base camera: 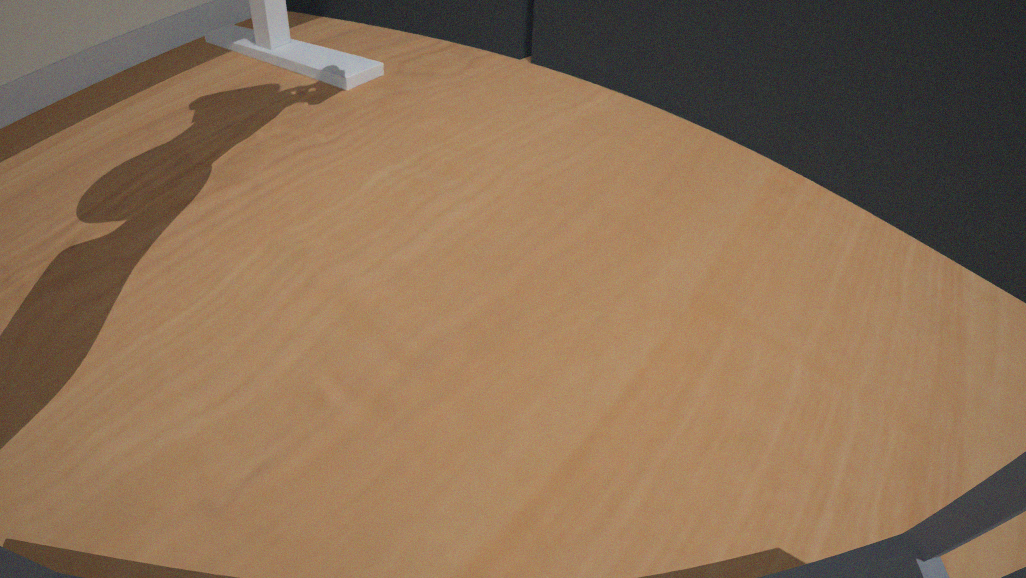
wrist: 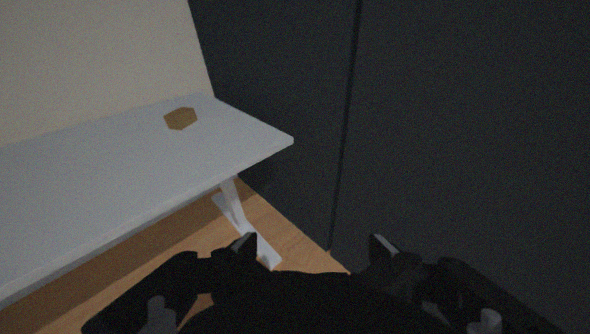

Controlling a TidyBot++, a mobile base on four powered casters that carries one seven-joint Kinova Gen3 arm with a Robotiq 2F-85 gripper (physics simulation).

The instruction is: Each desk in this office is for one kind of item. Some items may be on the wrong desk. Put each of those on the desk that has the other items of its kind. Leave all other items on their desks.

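Frame: origin at the arm's base, x ahead, y left, z up, level; metres.
Seen in the pictures: gripper, fingertip midpoint: (wrist: 311, 246).
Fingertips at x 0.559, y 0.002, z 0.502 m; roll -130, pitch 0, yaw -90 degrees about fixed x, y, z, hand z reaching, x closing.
Note:
Offsets run from my fingertips to a thing's top centre. "spot": to the spot under its first point. Level surfaces: height alone.
A white desk @(0.179 m down) (wrist: 125, 165) stands against the beige wall at the left in the wrist view. One flat brown six-sided item @(0.129 m down, 0.585 m ahead, 0.483 m left) (wrist: 180, 118) lies on it near its far right end; what kind of item it is I cannot tell. The foot @(spot: 0.874 m down, 0.475 m ahead, 0.282 m left) (base camera: 315, 61) of the desk shows at the upper left in the base camera view. My gripper (wrist: 311, 246) is open with nothing between its fingers. It is out in front of the desk, well apart from it and from the brown item.
A tall dark partition (base camera: 775, 93) (wrist: 450, 125) runs from behind the desk's right end along the right side. A beige wall (wrist: 90, 60) rises behind the desk. The arm's shadow falls on the wooden floor @(0.899 m down) (base camera: 502, 323) at the left.

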